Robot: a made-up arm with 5 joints.
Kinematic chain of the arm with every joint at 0, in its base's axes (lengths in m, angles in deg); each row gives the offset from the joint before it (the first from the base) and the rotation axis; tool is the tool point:
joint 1: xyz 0 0 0.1 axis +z
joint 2: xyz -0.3 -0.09 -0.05 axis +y
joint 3: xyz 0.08 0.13 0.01 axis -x
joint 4: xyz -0.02 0 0.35 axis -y
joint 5: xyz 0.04 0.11 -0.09 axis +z
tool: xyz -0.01 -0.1 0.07
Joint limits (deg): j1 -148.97..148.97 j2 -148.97..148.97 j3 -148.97..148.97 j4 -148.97..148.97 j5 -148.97..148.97
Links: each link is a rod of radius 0.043 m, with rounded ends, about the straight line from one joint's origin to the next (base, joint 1, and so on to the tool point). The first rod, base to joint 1, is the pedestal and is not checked.
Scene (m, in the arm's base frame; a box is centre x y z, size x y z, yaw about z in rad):
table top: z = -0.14
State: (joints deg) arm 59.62 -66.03 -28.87 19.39 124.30
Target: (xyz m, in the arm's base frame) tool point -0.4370 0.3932 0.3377
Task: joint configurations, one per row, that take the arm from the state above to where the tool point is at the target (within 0.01 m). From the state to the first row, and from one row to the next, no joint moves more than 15 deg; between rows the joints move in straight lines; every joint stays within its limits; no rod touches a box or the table.
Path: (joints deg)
1: 46.14 -65.63 -19.06 19.03 126.66
2: 32.67 -65.23 -9.26 18.66 129.02
3: 19.19 -64.83 0.55 18.30 131.38
4: 5.72 -64.43 10.36 17.93 133.74
5: -7.76 -64.03 20.17 17.57 136.10

